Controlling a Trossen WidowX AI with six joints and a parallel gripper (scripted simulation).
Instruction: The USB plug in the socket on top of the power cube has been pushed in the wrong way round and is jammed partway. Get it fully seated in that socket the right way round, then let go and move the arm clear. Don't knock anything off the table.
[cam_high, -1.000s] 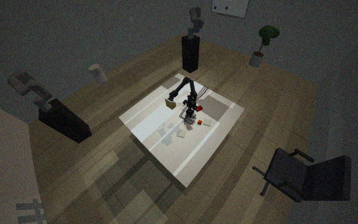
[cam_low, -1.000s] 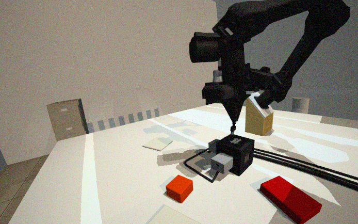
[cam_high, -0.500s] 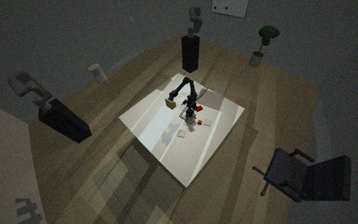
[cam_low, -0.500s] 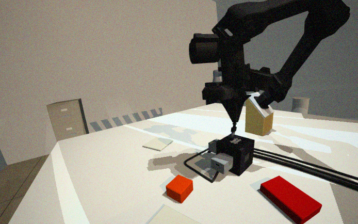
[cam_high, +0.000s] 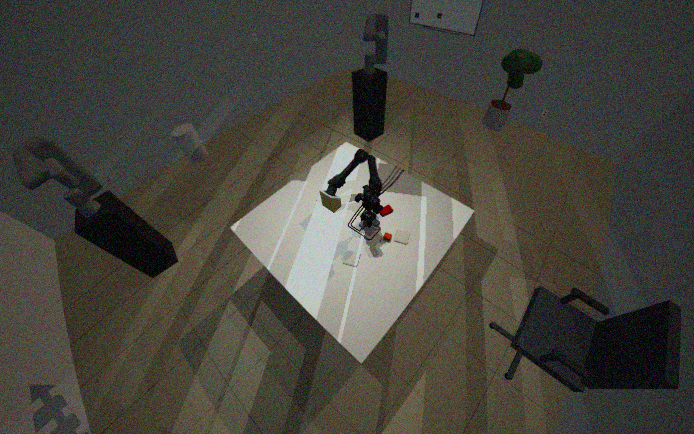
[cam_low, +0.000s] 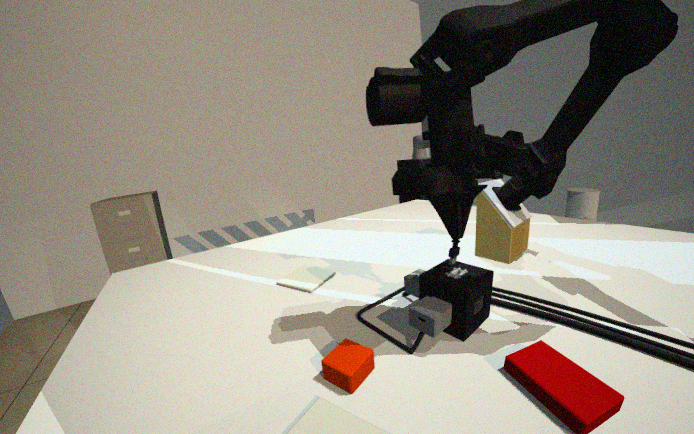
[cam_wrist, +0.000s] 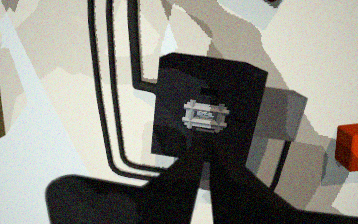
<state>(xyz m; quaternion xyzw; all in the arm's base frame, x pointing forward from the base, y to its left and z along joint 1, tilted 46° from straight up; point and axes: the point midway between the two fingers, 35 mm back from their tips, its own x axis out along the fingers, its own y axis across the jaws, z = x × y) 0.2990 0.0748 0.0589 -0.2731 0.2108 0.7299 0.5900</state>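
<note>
The grey-framed socket is 60 mm below my gripper tip. From my gripper tip the other things lie so: USB plug: 20 mm below; red flat block: 20 mm ahead, 160 mm to the left, 120 mm below; orange cube: 180 mm ahead, 110 mm below.
</note>
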